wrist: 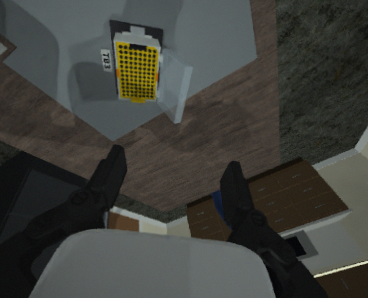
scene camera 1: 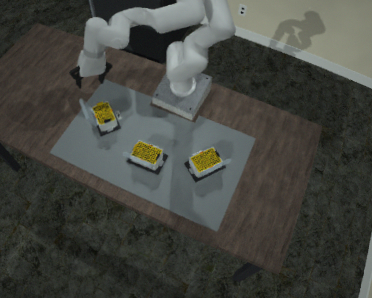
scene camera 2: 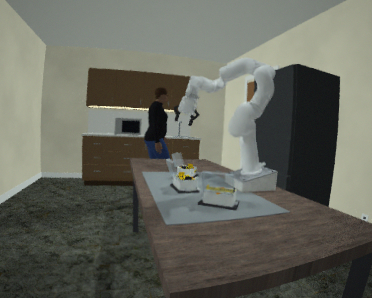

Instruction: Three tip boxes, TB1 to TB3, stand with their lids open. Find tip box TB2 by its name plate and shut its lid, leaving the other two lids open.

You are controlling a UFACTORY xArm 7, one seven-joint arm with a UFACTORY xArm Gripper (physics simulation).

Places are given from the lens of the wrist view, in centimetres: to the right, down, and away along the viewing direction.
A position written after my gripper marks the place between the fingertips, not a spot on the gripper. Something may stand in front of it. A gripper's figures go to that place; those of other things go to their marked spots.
my gripper (wrist: 176,164): -1, 1, 14
clear lid (wrist: 175,73): -2, -15, 32
